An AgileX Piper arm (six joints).
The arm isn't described. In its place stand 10 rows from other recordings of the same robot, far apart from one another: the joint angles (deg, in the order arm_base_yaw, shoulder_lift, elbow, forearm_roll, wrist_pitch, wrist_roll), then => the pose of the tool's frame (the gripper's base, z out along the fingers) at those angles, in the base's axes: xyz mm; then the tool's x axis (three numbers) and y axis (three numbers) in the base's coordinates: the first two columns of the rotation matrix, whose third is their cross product.
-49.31, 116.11, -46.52, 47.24, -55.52, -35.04 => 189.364, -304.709, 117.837, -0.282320, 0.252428, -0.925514, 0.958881, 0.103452, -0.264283
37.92, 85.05, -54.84, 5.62, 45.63, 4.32 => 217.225, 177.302, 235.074, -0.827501, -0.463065, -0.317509, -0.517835, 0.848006, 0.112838
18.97, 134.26, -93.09, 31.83, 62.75, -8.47 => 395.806, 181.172, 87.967, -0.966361, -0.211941, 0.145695, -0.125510, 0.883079, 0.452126
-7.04, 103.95, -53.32, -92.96, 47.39, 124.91 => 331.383, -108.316, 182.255, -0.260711, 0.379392, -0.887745, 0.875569, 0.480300, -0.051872
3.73, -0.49, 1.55, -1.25, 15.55, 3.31 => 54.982, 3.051, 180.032, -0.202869, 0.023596, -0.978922, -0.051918, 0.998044, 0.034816
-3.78, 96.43, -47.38, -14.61, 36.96, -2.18 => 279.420, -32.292, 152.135, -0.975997, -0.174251, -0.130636, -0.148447, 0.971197, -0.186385
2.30, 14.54, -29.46, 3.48, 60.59, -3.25 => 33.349, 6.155, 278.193, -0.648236, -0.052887, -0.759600, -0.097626, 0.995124, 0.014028
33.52, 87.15, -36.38, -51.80, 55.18, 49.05 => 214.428, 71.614, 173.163, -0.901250, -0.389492, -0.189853, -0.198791, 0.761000, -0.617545
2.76, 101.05, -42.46, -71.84, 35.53, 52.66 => 291.315, -36.263, 134.617, -0.929280, -0.266287, -0.255988, -0.066005, 0.801587, -0.594224
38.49, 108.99, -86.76, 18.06, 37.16, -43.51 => 324.553, 279.840, 252.775, -0.208563, -0.773180, -0.598911, -0.914736, 0.370901, -0.160281
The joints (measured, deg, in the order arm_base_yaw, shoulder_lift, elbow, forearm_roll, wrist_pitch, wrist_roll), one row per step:
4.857 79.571 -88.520 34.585 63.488 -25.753
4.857 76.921 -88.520 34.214 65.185 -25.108
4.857 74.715 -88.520 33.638 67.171 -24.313
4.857 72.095 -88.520 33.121 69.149 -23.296
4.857 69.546 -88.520 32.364 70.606 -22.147
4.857 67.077 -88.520 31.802 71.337 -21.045
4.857 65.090 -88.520 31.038 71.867 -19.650
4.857 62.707 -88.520 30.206 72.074 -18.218
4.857 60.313 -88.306 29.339 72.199 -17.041
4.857 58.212 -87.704 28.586 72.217 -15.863
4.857 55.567 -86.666 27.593 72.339 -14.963
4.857 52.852 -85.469 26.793 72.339 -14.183
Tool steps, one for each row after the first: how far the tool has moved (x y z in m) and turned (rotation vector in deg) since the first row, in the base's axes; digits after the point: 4 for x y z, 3 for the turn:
-0.0166 -0.0012 0.0107 -0.136 -0.936 0.438
-0.0314 -0.0024 0.0183 -0.515 -1.120 0.844
-0.0489 -0.0039 0.0270 -0.711 -1.587 1.078
-0.0655 -0.0058 0.0349 -0.945 -2.345 0.827
-0.0811 -0.0077 0.0426 -0.829 -3.631 0.280
-0.0937 -0.0096 0.0482 -0.682 -4.457 -0.638
-0.1086 -0.0119 0.0548 -0.401 -5.938 -1.778
-0.1232 -0.0143 0.0600 -0.253 -7.437 -2.832
-0.1353 -0.0163 0.0623 -0.005 -8.347 -3.880
-0.1500 -0.0188 0.0632 -0.129 -9.457 -4.858
-0.1647 -0.0212 0.0632 -0.105 -10.633 -5.730

